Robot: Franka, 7 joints.
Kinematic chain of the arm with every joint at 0, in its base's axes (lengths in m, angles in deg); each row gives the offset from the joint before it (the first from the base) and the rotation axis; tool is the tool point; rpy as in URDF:
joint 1: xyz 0 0 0.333 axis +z
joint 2: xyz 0 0 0 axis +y
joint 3: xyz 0 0 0.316 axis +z
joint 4: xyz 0.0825 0 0 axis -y
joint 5: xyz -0.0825 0 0.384 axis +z
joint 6: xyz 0 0 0 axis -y
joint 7: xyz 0.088 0 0 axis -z
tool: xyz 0 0 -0.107 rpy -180 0 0
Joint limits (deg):
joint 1: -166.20..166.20
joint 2: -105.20..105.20
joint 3: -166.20..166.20
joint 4: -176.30..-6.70
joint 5: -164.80..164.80
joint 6: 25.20..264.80
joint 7: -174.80..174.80
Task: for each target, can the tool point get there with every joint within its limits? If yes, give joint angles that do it. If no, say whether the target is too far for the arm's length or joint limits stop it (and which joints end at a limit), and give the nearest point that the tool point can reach.
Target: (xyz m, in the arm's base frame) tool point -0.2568 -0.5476 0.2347
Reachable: yes | joints -82.47 48.46 -31.41 -117.90 27.62 229.08 -8.73
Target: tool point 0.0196 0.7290 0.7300
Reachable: yes | joints 98.20 70.07 -118.02 -30.30 30.85 191.60 -118.00
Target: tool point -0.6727 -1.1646 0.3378
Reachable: no: too far | nearest point -0.4291 -0.7429 0.3361 | short by 0.487 m
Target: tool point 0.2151 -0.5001 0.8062
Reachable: yes | joints -140.08 30.92 89.38 -79.98 94.40 84.20 141.29
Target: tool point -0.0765 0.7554 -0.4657
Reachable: no: too far | nearest point -0.0606 0.5985 -0.2549 | short by 0.263 m
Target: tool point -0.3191 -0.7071 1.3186
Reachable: no: too far | nearest point -0.2183 -0.4836 1.0071 | short by 0.396 m
